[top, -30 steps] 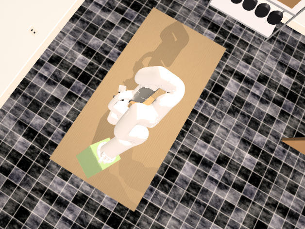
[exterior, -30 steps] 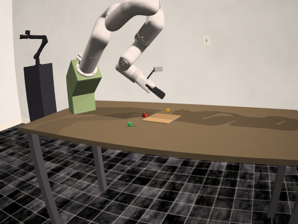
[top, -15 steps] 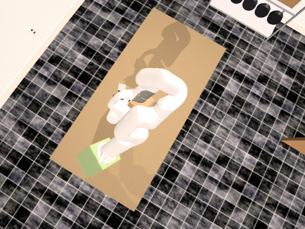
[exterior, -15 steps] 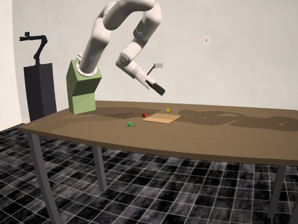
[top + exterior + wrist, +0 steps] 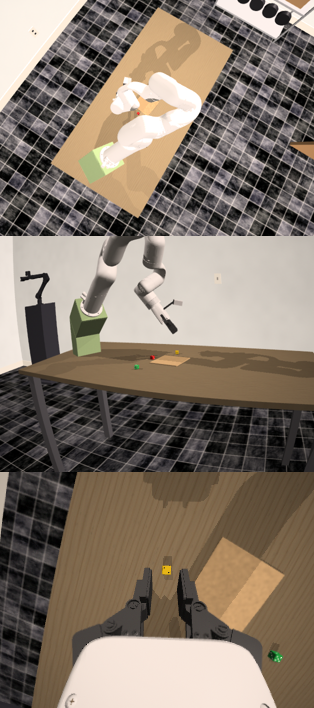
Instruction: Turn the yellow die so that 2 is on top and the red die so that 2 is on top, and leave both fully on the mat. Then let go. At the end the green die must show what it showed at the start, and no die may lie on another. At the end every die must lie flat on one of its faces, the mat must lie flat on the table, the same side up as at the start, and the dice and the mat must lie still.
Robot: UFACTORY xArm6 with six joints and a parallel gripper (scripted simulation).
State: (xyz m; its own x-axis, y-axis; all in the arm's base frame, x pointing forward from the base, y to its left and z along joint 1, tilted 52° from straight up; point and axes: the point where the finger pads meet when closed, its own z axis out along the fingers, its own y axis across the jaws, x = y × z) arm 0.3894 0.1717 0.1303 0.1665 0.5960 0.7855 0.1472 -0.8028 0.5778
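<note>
Right now my hand is 120 mm above the yellow die and 20 mm short of it. Also, from my hand: red die: 120 mm below, 110 mm to the right, 80 mm behind; then green die: 270 mm to the right, 120 mm below, 110 mm behind; then tan mat: 130 mm to the right, 130 mm below, 10 mm ahead.
</note>
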